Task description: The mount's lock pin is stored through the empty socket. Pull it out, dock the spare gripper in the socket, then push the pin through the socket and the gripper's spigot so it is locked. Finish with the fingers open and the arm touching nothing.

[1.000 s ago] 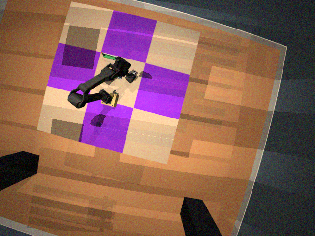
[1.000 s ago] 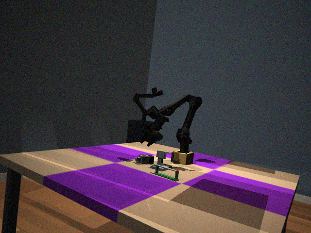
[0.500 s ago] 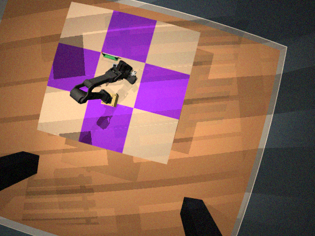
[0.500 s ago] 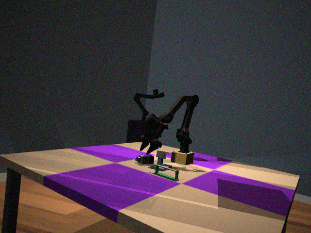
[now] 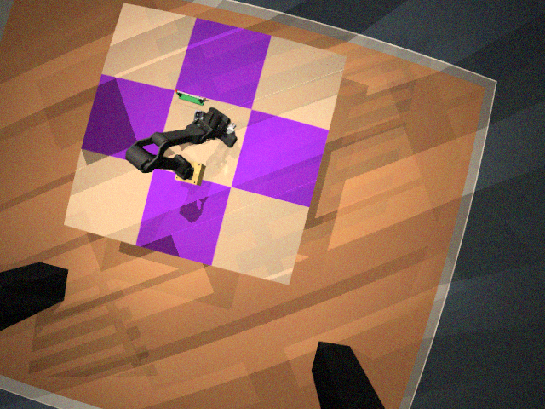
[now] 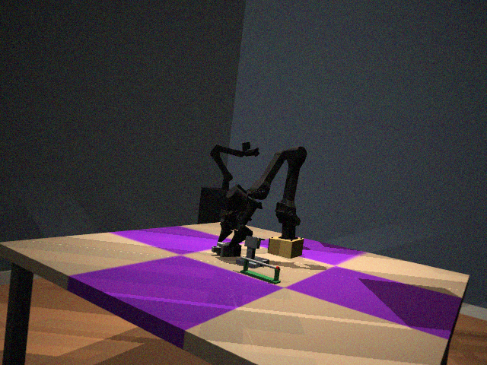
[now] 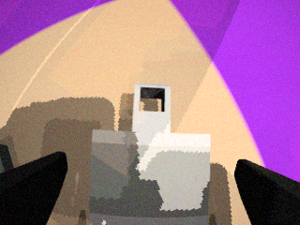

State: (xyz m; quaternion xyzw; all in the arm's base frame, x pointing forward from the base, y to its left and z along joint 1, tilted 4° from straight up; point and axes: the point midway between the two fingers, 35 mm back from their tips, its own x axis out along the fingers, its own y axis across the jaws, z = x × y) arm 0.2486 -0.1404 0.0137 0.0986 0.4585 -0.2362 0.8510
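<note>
Now: the spare gripper 20 mm below my gripper tip, 10 mm to the left of it and 10 mm behind it. From my gripper tip the other things lie so: green rack 240 mm to the left, 130 mm ahead, 10 mm below; mount 140 mm to the left, 10 mm ahead, 10 mm above.
</note>
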